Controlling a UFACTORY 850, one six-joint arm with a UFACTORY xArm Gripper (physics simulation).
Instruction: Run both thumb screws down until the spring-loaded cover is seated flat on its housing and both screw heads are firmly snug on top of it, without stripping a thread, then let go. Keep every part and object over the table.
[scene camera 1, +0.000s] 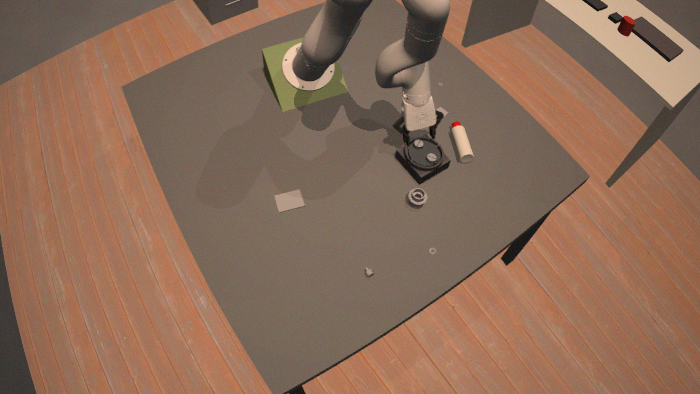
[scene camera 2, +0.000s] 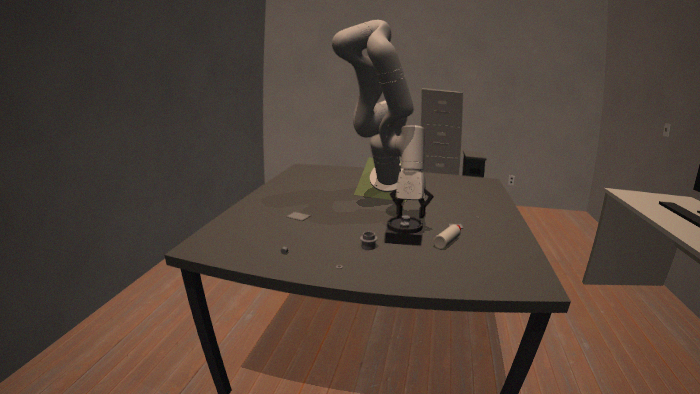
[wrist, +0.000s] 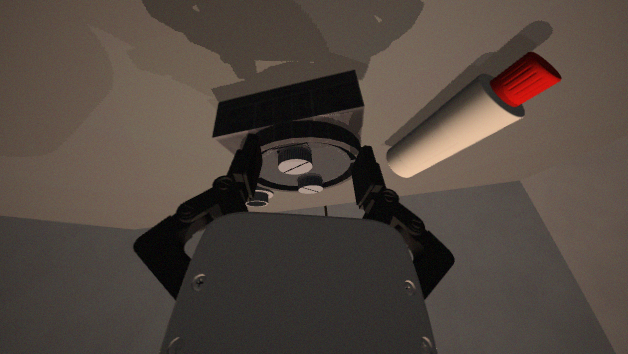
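The dark square housing (scene camera 1: 421, 175) (scene camera 2: 403, 237) (wrist: 290, 107) sits on the table, with a raised ring around its round dark cover (scene camera 1: 425, 150) (wrist: 330, 161). The thumb screw nearer the robot base (scene camera 1: 418, 143) (scene camera 2: 405, 218) (wrist: 295, 166) and the farther thumb screw (scene camera 1: 431, 157) (scene camera 2: 404, 224) (wrist: 310, 189) stand in the cover, slotted heads up. Whether the cover is flat or the heads touch it cannot be told. My gripper (scene camera 1: 420, 138) (scene camera 2: 411, 215) (wrist: 309, 153) is open and empty, fingers wide apart, at the base-side part of the ring, touching neither screw.
A white bottle (scene camera 1: 462, 143) (scene camera 2: 447, 236) (wrist: 455, 125) with a red cap lies beside the housing. A grey flanged part (scene camera 1: 410, 201) (scene camera 2: 368, 245) stands just in front. A flat plate (scene camera 1: 289, 200) (scene camera 2: 299, 216) and a small part (scene camera 1: 369, 272) (scene camera 2: 284, 250) lie farther off.
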